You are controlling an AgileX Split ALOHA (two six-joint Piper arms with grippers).
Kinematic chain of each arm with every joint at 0, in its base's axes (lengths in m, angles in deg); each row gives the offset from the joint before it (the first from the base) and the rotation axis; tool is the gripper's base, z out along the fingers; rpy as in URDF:
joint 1: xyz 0 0 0.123 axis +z
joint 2: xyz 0 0 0 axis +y
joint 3: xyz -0.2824 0 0.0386 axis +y
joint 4: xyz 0.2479 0 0.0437 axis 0.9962 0 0.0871
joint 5: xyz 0 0 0 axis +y
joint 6: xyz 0.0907 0 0.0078 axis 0.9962 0 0.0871
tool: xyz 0 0 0 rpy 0 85 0
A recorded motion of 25 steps. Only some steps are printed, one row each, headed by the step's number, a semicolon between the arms.
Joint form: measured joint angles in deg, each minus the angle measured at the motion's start. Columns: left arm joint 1, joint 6, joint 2, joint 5, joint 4, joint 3; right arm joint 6, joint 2, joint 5, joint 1, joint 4, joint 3.
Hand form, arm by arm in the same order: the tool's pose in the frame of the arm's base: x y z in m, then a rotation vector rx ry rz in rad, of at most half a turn. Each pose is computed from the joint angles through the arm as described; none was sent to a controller.
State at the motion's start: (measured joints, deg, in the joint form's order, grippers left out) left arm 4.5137 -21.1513 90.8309 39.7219 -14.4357 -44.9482; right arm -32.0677 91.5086 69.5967 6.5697 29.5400 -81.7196
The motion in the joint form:
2: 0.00 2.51 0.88 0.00 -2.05 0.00; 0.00 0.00 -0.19 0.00 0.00 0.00
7: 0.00 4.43 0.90 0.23 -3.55 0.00; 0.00 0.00 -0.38 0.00 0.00 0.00
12: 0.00 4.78 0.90 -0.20 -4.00 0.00; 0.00 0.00 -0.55 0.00 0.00 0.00
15: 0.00 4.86 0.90 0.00 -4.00 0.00; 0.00 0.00 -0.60 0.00 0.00 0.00
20: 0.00 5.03 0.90 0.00 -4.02 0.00; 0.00 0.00 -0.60 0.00 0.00 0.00
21: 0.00 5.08 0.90 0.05 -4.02 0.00; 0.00 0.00 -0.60 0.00 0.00 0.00
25: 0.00 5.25 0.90 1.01 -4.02 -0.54; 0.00 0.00 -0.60 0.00 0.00 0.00
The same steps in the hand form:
2: 0.2641 0.0043 0.1652 -0.9051 2.8628 -0.3262; 0.3164 0.0788 0.3286 -0.7441 2.6000 0.6011
7: 0.2642 0.0027 0.1654 -0.8839 2.8697 -0.3503; 0.3167 0.0787 0.3287 -0.7422 2.5976 0.5994
12: 0.2650 0.0025 0.1656 -0.8822 2.8615 -0.3570; 0.3170 0.0787 0.3287 -0.7405 2.5955 0.5978
15: 0.2647 0.0024 0.1655 -0.8806 2.8654 -0.3572; 0.3170 0.0787 0.3288 -0.7400 2.5949 0.5974
20: 0.2647 0.0024 0.1655 -0.8766 2.8663 -0.3573; 0.3170 0.0787 0.3288 -0.7400 2.5949 0.5974
21: 0.2646 0.0024 0.1655 -0.8754 2.8675 -0.3573; 0.3170 0.0787 0.3288 -0.7400 2.5949 0.5974
25: 0.2654 0.0021 0.1674 -0.8688 2.8765 -0.3613; 0.3170 0.0787 0.3288 -0.7400 2.5949 0.5974

